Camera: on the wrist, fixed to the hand. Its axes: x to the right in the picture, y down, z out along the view.
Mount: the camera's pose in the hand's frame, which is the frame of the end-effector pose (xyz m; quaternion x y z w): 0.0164 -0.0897 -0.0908 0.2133 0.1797 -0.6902 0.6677
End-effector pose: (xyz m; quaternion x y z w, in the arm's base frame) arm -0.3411 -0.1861 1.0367 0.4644 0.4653 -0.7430 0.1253
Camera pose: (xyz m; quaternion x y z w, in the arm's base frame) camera -0.3533 -0.0607 1.0627 -0.1492 -0.4953 0.5984 0.6119
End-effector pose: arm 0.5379 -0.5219 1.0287 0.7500 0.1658 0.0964 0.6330
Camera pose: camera 0.5095 -0.4196 0.9559 0.5040 0.7627 -0.2731 0.2994
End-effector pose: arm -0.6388 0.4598 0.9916 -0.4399 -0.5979 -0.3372 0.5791
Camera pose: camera -0.6841 0.3446 1.0266 0.3031 -0.6707 -0.5763 0.3552
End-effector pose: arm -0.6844 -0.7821 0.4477 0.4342 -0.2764 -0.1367 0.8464
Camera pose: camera -0.6171 -0.7825 0.3380 0.6858 0.2381 -0.5385 0.4278
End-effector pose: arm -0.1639 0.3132 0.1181 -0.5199 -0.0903 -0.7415 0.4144
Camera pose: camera -0.2926 0.3108 0.1184 0.0632 0.5028 0.8553 0.1080
